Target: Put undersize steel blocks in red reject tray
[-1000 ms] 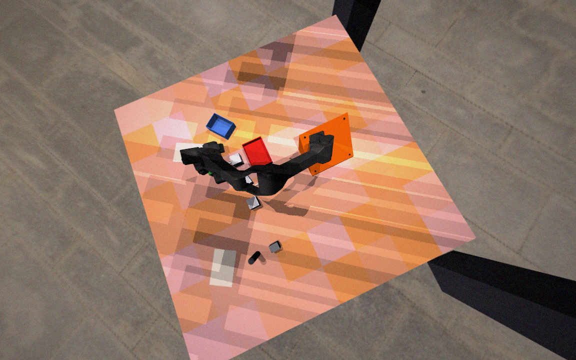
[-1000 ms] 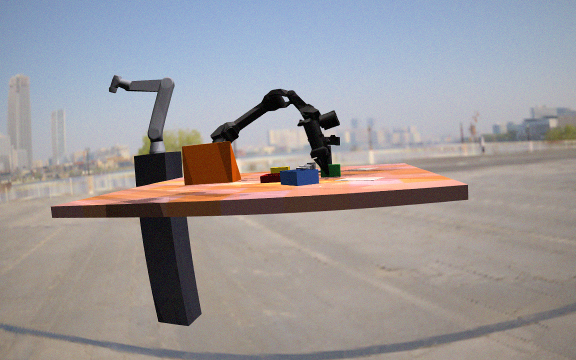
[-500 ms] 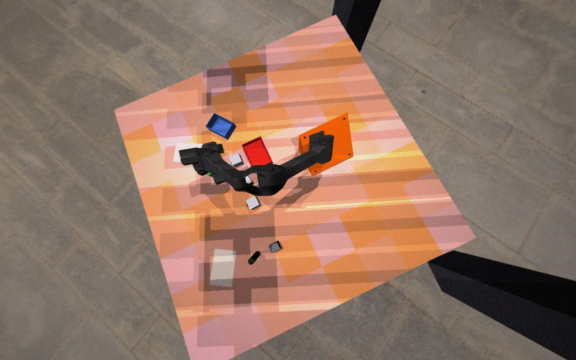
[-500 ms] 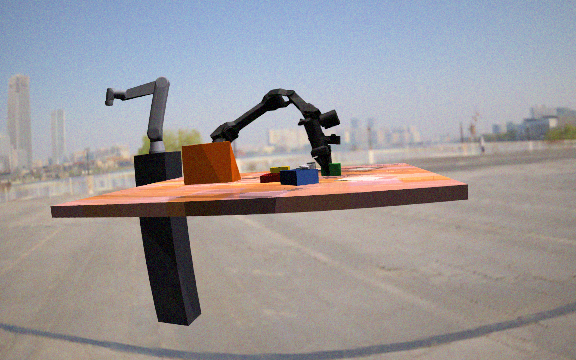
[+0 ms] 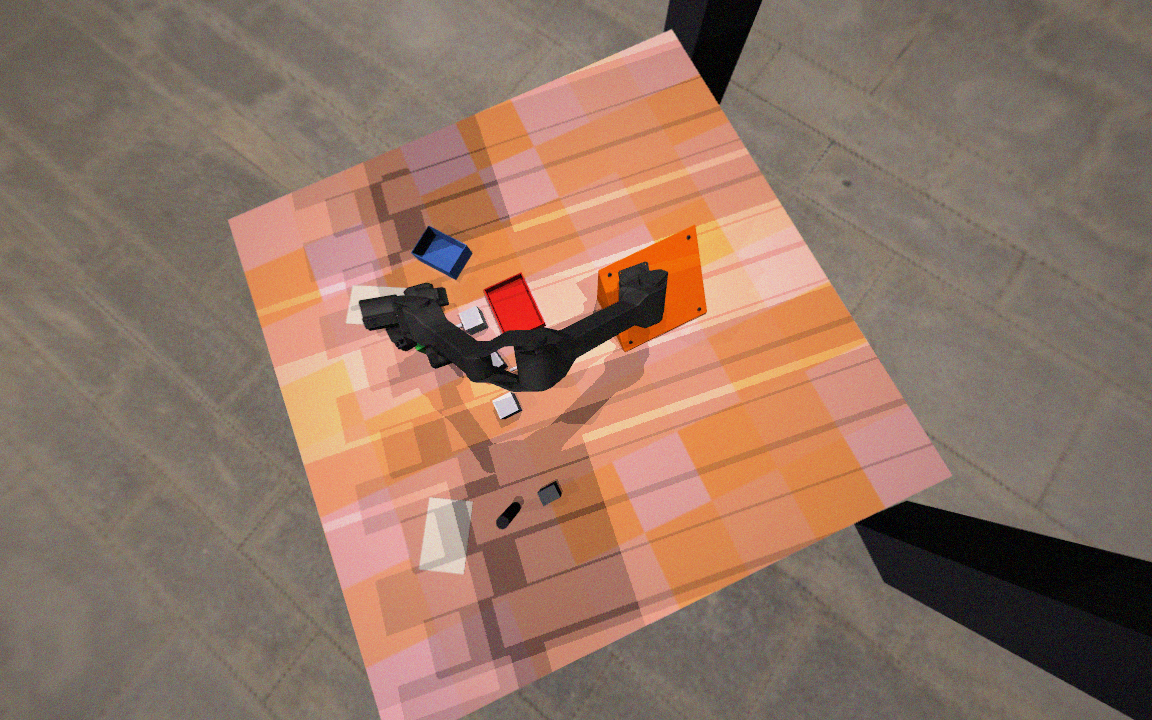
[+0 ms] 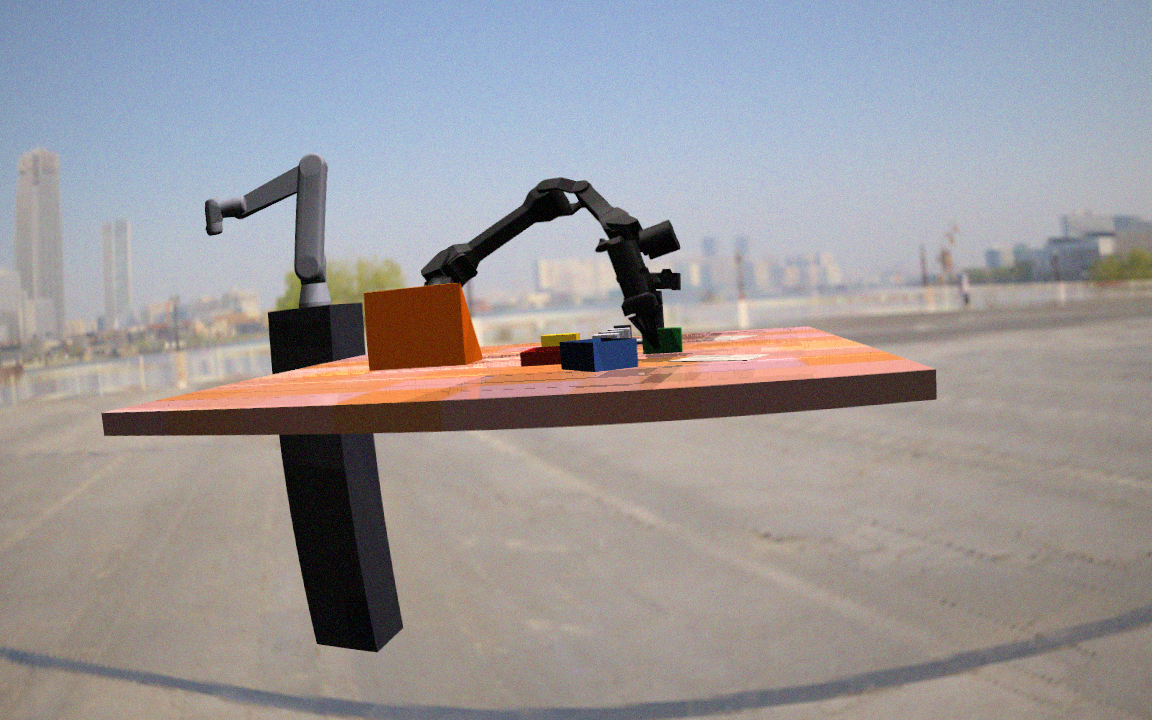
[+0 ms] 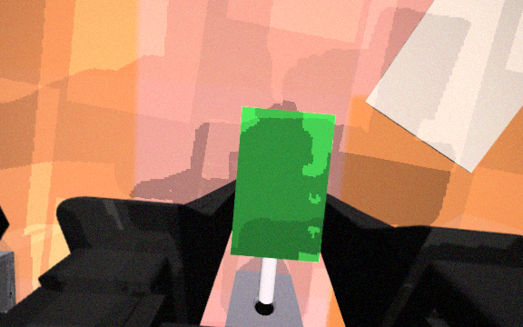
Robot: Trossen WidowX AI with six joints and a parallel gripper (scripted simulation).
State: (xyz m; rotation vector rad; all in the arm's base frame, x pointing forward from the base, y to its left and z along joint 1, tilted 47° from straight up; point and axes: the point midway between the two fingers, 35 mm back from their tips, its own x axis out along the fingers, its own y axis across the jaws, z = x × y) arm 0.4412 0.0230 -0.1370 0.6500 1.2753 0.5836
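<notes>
Right now my gripper tip is 20 mm past the green GO gauge and 10 mm below it. The rest, counted from my gripper tip: yellow gauge (180 mm behind, 140 mm to the left, 10 mm above); then red reject tray (200 mm behind, 10 mm below); then blue bin (80 mm behind, 200 mm to the right).
</notes>
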